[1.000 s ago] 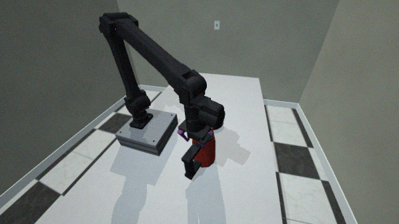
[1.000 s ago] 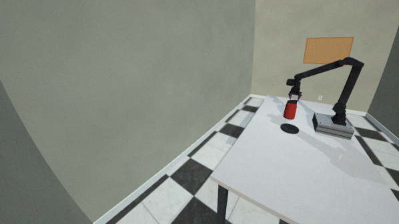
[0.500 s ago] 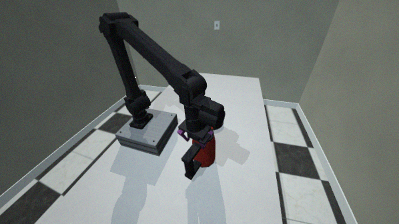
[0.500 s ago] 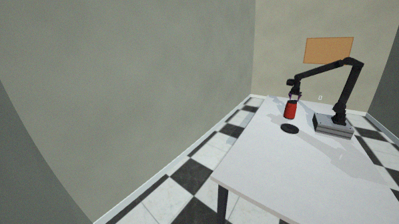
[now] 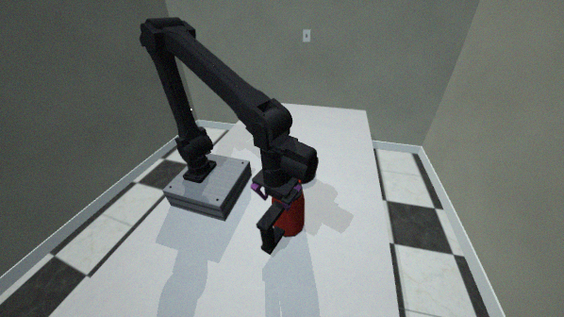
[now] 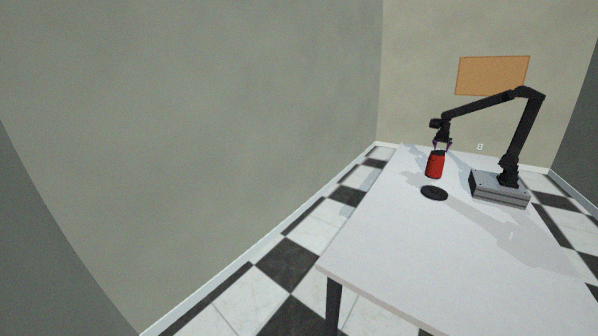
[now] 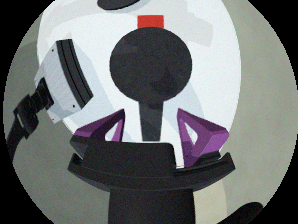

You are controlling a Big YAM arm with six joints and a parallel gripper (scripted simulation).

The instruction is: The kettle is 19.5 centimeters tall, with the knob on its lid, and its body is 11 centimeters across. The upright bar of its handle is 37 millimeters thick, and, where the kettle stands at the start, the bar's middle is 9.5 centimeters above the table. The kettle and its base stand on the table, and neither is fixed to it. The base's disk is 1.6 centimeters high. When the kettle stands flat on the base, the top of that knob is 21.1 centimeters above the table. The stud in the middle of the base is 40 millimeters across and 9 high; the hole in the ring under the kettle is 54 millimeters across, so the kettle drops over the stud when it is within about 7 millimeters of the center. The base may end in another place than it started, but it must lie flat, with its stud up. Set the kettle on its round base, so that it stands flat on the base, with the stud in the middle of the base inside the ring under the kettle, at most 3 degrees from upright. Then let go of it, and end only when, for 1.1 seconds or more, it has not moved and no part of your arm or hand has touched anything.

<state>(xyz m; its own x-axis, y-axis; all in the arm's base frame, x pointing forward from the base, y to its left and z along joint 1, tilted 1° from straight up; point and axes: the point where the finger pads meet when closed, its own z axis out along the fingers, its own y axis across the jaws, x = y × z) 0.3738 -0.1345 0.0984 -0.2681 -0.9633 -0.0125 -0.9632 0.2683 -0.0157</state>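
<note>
Right now the red kettle is 80 mm below my hand, 30 mm to the left of it and 10 mm ahead of it. Also, from my hand: round black base (320 mm to the left, 170 mm below).
</note>
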